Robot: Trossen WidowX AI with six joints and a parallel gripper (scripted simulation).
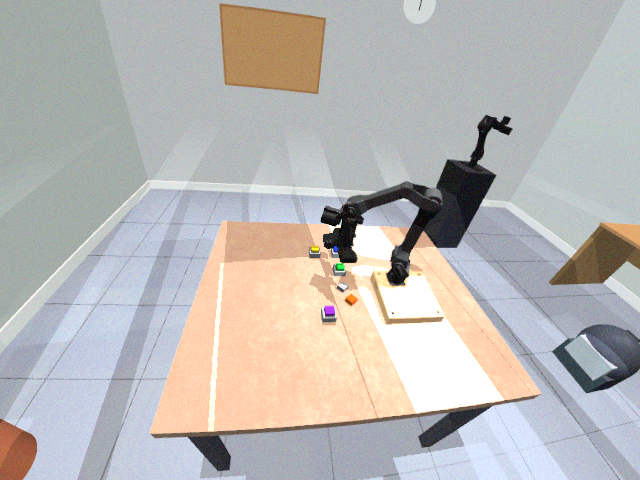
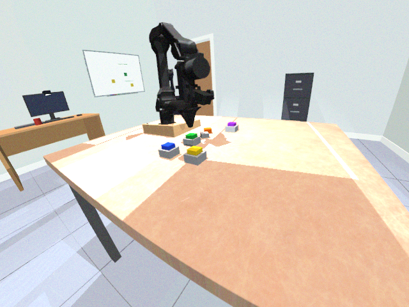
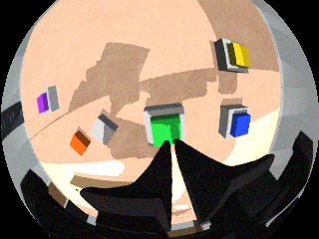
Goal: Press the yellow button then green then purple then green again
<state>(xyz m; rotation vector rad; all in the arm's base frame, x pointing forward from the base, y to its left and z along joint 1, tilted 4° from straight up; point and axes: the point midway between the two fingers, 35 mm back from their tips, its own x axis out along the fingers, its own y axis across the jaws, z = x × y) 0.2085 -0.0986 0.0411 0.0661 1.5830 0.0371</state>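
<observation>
Now: gripper tip 30 mm above the green button. Round my gripper tip: blue button 10 mm behind, 110 mm to the right, 30 mm below; yellow button 90 mm ahead, 110 mm to the right, 30 mm below; orange block 20 mm behind, 160 mm to the left, 60 mm below.
</observation>
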